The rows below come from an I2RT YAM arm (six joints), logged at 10 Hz.
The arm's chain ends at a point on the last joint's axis. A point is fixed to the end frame.
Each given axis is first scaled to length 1.
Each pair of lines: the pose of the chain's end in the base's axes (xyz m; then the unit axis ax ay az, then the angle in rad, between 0 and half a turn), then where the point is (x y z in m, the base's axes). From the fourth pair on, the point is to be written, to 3 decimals.
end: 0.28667 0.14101 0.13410 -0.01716 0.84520 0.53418 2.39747
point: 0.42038 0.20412 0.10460
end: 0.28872 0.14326 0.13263 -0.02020 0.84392 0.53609 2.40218
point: 0.42189 0.20753 0.10320
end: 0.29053 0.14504 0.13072 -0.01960 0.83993 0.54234 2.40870
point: 0.42315 0.21062 0.10167
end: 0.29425 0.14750 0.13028 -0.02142 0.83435 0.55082 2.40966
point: 0.426 0.215 0.103
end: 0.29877 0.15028 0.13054 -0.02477 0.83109 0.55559 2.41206
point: 0.430 0.219 0.104
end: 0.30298 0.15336 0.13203 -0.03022 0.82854 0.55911 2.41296
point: 0.434 0.224 0.107
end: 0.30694 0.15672 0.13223 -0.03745 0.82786 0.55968 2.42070
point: 0.437 0.229 0.107
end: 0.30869 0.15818 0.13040 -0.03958 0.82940 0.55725 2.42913
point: 0.438 0.231 0.104
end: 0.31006 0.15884 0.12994 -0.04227 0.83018 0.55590 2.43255
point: 0.439 0.232 0.103
